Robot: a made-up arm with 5 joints.
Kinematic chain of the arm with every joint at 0, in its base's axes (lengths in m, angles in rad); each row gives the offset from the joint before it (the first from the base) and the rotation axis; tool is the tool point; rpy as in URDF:
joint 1: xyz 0.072 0 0.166 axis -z
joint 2: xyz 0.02 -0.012 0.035 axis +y
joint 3: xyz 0.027 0 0.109 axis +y
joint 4: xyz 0.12 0 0.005 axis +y
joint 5: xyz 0.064 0.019 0 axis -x
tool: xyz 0 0 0 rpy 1.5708 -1.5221 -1.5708
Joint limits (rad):
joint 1: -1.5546..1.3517
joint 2: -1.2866..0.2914
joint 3: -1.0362..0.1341
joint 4: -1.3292..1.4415
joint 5: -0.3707..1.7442
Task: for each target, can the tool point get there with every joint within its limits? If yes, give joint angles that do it. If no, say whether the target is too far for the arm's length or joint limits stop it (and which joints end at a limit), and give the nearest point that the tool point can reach.
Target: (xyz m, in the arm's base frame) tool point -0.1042 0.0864 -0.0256
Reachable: no: joint limits stop it (at a limit: joint 1, joint 2, joint 3, joint 4) | nearest point 0.0678 0.1700 0.1915 | short by 0.289 m
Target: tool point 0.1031 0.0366 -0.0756
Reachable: no: joint limits stop it (at a limit: joint 2, joint 3, joint 4) | nearest point 0.1821 0.1295 0.1915 | short by 0.294 m
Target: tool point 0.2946 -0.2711 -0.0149
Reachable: no: too far | nearest point 0.2128 -0.1714 0.1979 | short by 0.249 m
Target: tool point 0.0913 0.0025 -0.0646
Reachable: no: joint limits stop it (at a limit: joint 2, joint 3, joint 4) | nearest point 0.2406 0.0218 0.1915 | short by 0.297 m
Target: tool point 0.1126 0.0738 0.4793
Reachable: yes | joints -0.9852 -0.3543 -0.8103 0.1468 0.2350
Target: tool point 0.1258 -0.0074 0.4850
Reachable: yes | joints 0.2665 -0.4599 -0.7908 0.0816 1.4512
